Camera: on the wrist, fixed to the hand. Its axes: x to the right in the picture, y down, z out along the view.
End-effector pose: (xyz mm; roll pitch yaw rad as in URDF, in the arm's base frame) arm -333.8 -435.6 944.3 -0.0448 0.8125 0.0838
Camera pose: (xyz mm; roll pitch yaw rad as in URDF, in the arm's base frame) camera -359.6 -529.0 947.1 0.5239 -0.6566 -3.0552
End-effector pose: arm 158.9 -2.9 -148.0 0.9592 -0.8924 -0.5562
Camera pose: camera 188.4 -56.4 -223.2 -0.6634 0.9658 2.3550
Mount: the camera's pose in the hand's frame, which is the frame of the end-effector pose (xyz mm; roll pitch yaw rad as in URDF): -25.1 -89.8 -26.5 0.4804 0.1558 3.1366
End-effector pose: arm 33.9 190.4 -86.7 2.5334 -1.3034 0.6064
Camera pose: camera 1.2 275.9 -118.7 -2.2566 1.1640 -2.7507
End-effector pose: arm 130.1 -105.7 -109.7 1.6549 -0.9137 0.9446
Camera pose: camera 134.1 -42.2 -182.9 -1.3657 0.8807 -2.4417
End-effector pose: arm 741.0 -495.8 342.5 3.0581 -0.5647 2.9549
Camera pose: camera 754.8 -591.7 345.0 -2.5814 0.4090 -0.1954
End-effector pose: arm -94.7 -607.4 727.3 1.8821 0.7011 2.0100
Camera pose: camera -113.1 -692.4 684.4 -1.2688 -0.7439 -1.3316
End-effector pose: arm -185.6 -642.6 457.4 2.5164 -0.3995 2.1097
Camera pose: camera -255.7 -697.4 419.0 -2.0653 0.2689 -1.1221
